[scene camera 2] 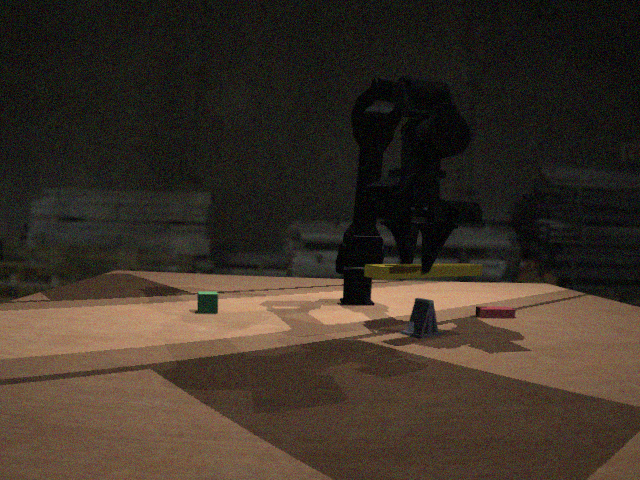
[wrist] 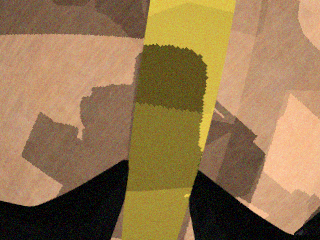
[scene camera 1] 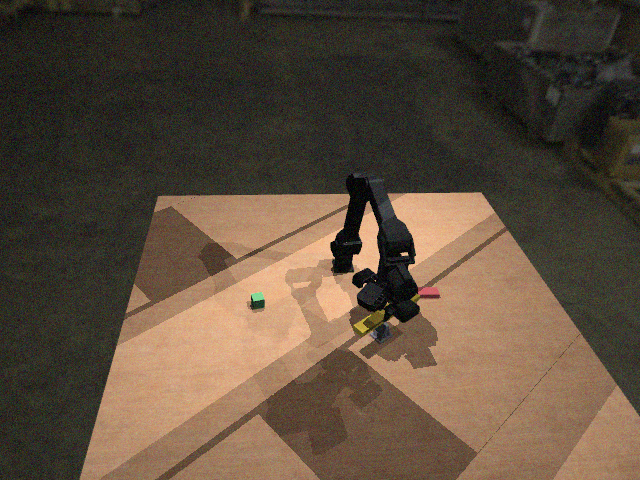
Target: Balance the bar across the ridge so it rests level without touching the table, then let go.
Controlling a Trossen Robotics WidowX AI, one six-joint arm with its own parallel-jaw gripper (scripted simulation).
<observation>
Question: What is the gripper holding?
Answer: A bar.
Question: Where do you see a bar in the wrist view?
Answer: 183, 56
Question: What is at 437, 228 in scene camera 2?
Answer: The gripper.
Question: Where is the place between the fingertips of the gripper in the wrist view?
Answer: At 160, 173
</observation>
